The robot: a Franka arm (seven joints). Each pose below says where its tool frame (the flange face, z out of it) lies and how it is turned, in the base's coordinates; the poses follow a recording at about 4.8 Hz.
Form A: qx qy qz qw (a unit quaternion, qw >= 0); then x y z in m.
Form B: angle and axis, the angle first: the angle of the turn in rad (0 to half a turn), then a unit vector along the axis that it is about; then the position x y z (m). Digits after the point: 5 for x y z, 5 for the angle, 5 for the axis.
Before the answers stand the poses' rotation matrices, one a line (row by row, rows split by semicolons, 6 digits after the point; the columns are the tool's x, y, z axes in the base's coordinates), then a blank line. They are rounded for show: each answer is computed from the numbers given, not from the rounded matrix.
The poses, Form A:
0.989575 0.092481 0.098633 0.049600 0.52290 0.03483 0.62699
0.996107 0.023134 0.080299 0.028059 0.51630 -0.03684 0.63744
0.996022 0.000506 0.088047 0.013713 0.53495 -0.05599 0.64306
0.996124 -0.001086 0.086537 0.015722 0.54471 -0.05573 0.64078
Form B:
0.963438 0.173249 0.204384; 0.192818 -0.977974 -0.079922; 0.186035 0.116409 -0.975623
0.986034 0.041582 0.161271; 0.050594 -0.997355 -0.052184; 0.158675 0.059615 -0.985530
0.984495 -0.001407 0.175407; 0.003423 -0.999623 -0.027228; 0.175380 0.027406 -0.984119
0.985020 -0.004885 0.172369; 0.000557 -0.999503 -0.031510; 0.172437 0.031134 -0.984528

3.04235 0.99079 0.09259 0.09875 0.52290 0.03483 0.62699
3.08547 0.99650 0.02314 0.08033 0.51630 -0.03684 0.63744
3.11417 0.99612 0.00051 0.08806 0.53495 -0.05599 0.64306
3.11015 0.99625 -0.00109 0.08655 0.54471 -0.05573 0.64078

